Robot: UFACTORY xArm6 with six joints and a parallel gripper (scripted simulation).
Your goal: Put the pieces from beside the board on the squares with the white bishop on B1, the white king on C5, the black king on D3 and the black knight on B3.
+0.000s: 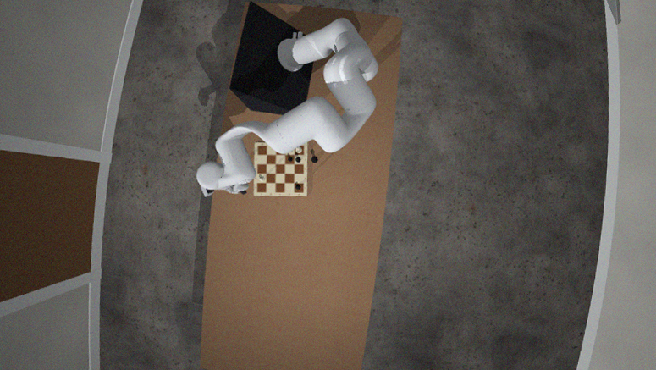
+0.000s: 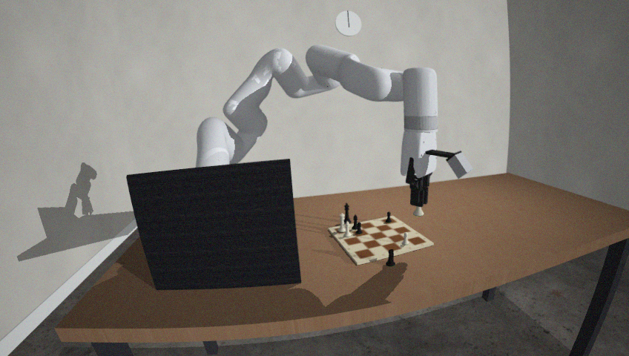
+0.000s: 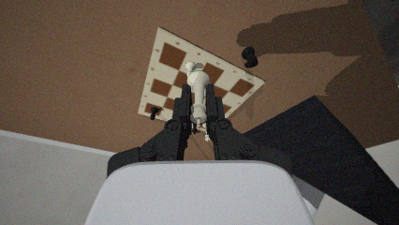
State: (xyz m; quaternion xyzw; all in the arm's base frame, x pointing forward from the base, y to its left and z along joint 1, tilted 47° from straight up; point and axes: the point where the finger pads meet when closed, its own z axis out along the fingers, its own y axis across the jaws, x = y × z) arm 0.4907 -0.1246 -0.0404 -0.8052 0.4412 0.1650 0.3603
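Now: hand 1 cm past the white pawn, 4 cm to the right of it and 13 cm above it. The rest, counted from my hand: white king (1 cm below); then chessboard (6 cm behind, 11 cm to the left, 14 cm below); then black king (11 cm behind, 25 cm to the left, 11 cm below).
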